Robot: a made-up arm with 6 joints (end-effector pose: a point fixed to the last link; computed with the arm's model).
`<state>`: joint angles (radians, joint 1 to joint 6).
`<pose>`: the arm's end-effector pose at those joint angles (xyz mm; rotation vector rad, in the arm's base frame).
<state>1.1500 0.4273 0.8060 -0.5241 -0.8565 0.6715</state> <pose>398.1 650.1 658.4 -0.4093 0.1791 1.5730</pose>
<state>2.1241 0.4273 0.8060 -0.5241 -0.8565 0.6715</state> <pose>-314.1 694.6 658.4 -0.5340 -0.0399 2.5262</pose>
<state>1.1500 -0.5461 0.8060 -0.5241 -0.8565 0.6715</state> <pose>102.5 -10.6 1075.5 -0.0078 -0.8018 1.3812</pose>
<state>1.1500 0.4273 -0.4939 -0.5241 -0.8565 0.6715</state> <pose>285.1 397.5 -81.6 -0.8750 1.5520 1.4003</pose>
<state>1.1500 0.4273 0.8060 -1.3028 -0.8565 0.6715</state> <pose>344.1 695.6 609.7 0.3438 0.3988 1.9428</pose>
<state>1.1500 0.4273 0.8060 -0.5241 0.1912 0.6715</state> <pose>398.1 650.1 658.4 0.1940 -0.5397 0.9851</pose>
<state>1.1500 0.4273 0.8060 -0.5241 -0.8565 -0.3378</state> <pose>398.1 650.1 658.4 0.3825 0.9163 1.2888</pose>
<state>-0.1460 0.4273 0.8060 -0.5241 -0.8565 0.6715</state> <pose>733.8 -206.8 658.4 -0.1968 0.3515 0.2964</pose>
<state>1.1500 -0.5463 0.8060 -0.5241 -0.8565 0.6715</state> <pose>102.4 -10.7 1075.5 -0.0077 -0.8020 1.3811</pose>
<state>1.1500 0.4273 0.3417 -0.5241 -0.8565 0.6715</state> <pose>405.5 666.5 358.6 -0.5873 0.6655 1.5714</pose>
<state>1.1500 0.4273 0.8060 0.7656 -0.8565 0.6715</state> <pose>362.8 611.3 783.7 -1.4291 -0.1873 0.6623</pose>
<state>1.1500 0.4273 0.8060 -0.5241 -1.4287 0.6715</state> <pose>398.1 650.1 658.4 -0.7596 0.6242 1.8090</pose>
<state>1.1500 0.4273 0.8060 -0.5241 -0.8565 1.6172</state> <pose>398.1 650.1 658.4 -1.1338 -0.5942 1.5812</pose>
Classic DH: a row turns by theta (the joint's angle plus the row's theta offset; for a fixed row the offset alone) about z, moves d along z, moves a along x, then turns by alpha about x. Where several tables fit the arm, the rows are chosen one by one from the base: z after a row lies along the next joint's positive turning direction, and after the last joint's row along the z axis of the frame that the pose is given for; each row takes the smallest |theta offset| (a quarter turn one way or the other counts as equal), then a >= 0, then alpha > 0; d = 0 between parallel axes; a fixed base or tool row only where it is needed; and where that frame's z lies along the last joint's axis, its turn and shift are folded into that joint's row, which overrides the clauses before.
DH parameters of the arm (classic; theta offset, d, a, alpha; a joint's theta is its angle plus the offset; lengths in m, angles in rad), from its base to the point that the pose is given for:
joint 1: 0 0.183 0 -1.5708
joint 2: -1.5708 0 0.3159 3.1416
joint 3: 0 0 0 -1.5708
joint 4: 0 -0.6503 0 1.5708
joint 5: 0 0.113 0 -1.5708
joint 6: 1.5708 0 0 1.5708
tool (fixed): -1.5708 0 0 0

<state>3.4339 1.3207 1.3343 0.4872 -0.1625 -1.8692</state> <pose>-943.8 -179.7 322.9 0.3615 -1.9132 -2.3575</pose>
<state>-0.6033 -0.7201 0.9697 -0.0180 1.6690 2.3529</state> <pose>-297.6 67.8 1066.4 0.0388 1.0476 2.2947</pose>
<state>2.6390 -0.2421 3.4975 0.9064 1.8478 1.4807</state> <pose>527.0 -210.2 50.0 0.2223 1.0107 -2.4110</pose>
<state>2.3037 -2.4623 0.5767 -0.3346 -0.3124 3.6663</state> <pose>642.3 -554.1 40.7 -0.3365 -0.2901 -0.9649</pose>
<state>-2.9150 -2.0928 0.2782 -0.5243 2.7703 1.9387</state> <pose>661.1 252.8 519.0 0.3879 2.0381 -0.4792</pose>
